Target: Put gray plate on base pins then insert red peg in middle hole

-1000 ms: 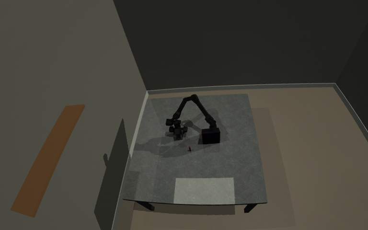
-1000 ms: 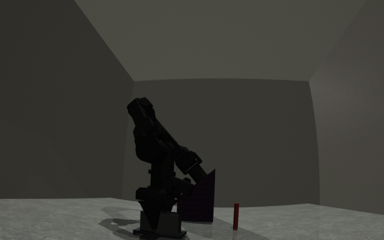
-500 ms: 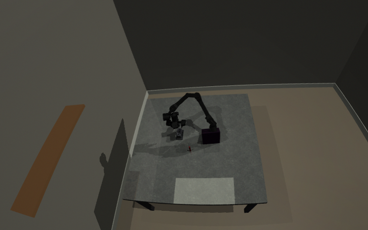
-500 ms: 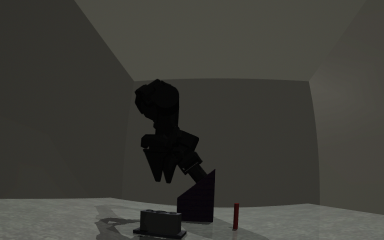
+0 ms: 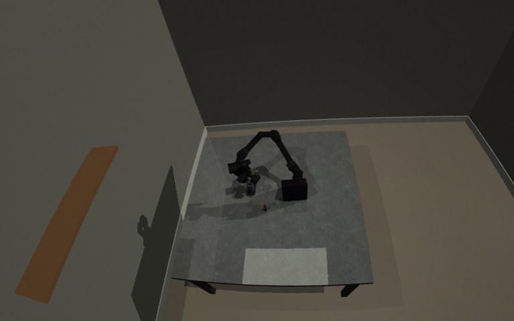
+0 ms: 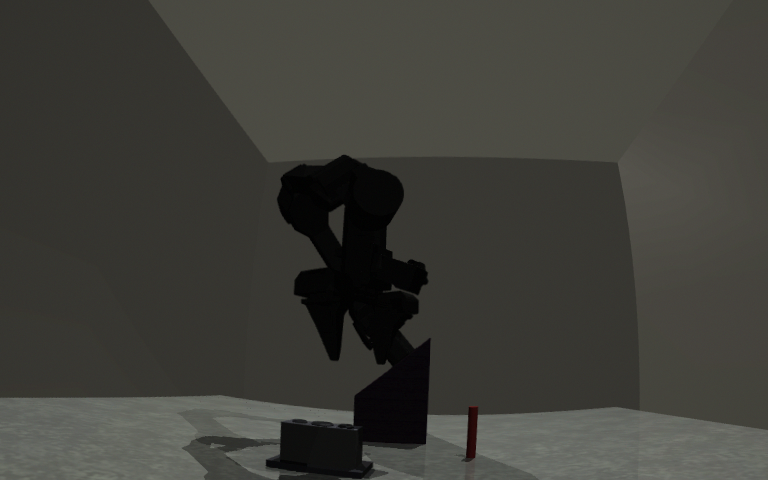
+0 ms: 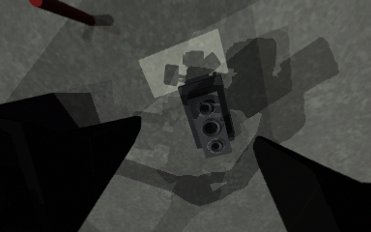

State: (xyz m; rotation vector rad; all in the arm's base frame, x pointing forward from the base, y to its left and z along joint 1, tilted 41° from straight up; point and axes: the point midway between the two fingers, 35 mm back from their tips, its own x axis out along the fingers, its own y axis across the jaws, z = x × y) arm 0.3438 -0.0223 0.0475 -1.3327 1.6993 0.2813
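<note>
My gripper tip is 160 mm to the right of the red peg, 100 mm past it and 100 mm above it. Round my gripper tip: gray plate (100 mm below, 40 mm to the right, 10 mm ahead); dark base (130 mm below, 40 mm to the right, 10 mm ahead).
</note>
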